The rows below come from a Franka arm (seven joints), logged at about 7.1 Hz.
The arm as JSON. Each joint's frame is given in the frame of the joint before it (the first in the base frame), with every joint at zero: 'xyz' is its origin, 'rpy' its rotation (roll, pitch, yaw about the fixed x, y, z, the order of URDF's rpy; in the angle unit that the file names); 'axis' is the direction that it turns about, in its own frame. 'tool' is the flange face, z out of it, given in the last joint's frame.
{
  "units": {
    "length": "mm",
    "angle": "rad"
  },
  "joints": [
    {
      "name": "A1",
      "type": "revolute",
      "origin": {
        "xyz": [
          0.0,
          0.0,
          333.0
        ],
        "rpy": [
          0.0,
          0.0,
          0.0
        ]
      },
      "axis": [
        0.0,
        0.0,
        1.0
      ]
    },
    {
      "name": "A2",
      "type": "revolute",
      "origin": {
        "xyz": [
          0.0,
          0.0,
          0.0
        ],
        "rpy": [
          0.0,
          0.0,
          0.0
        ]
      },
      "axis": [
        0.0,
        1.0,
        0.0
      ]
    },
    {
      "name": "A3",
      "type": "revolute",
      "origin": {
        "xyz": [
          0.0,
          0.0,
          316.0
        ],
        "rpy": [
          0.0,
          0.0,
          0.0
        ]
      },
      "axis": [
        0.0,
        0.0,
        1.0
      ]
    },
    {
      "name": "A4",
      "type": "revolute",
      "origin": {
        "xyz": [
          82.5,
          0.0,
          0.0
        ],
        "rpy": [
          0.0,
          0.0,
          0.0
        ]
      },
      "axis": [
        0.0,
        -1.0,
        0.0
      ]
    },
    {
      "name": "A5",
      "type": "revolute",
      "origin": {
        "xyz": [
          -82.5,
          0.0,
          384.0
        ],
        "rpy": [
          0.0,
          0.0,
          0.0
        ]
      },
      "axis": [
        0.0,
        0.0,
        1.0
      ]
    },
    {
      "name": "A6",
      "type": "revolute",
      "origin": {
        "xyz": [
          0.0,
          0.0,
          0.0
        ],
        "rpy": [
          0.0,
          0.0,
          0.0
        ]
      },
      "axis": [
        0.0,
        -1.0,
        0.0
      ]
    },
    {
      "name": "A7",
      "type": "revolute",
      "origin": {
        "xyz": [
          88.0,
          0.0,
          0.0
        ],
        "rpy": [
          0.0,
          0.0,
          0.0
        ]
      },
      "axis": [
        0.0,
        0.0,
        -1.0
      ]
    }
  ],
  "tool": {
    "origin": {
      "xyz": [
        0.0,
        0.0,
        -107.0
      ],
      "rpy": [
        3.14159,
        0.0,
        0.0
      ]
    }
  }
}
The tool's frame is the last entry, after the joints.
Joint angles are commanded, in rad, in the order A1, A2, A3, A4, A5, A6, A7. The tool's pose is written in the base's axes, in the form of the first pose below.
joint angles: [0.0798 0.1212 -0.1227 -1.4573 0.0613 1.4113 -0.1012]
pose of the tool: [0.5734, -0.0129, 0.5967, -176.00, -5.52, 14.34]
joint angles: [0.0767 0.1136 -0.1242 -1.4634 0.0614 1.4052 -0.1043]
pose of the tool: [0.5704, -0.0156, 0.5979, -175.87, -5.39, 14.72]
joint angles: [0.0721 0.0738 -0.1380 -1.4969 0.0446 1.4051 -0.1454]
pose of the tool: [0.5579, -0.0285, 0.6050, -176.33, -7.30, 14.18]
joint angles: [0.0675 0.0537 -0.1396 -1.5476 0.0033 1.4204 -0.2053]
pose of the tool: [0.5516, -0.0374, 0.5941, -177.70, -11.83, 16.00]
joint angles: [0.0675 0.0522 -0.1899 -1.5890 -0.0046 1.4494 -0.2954]
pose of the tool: [0.5496, -0.0656, 0.5782, -177.08, -15.28, 16.91]
